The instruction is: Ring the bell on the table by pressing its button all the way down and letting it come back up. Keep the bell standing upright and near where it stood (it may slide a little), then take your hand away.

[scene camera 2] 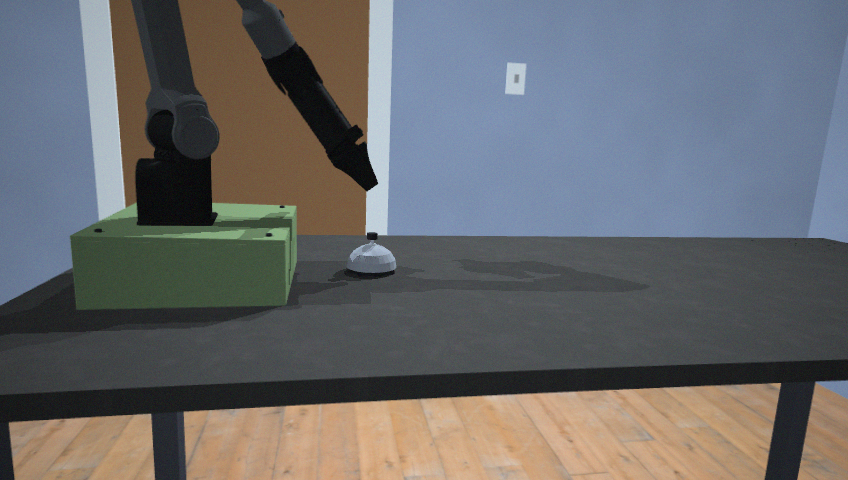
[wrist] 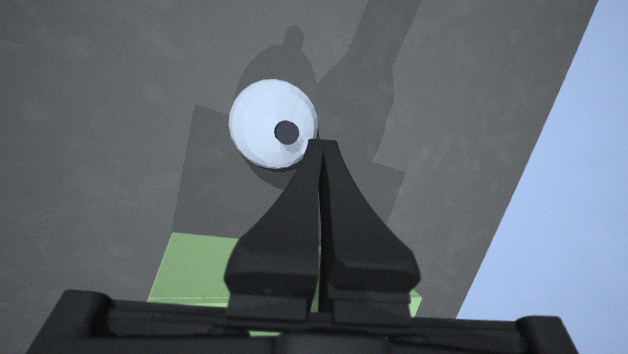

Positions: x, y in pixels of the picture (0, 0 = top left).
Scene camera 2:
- gripper: 372, 187
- dome bell: 374, 260
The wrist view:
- gripper: 321, 154
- dome bell: 256, 111
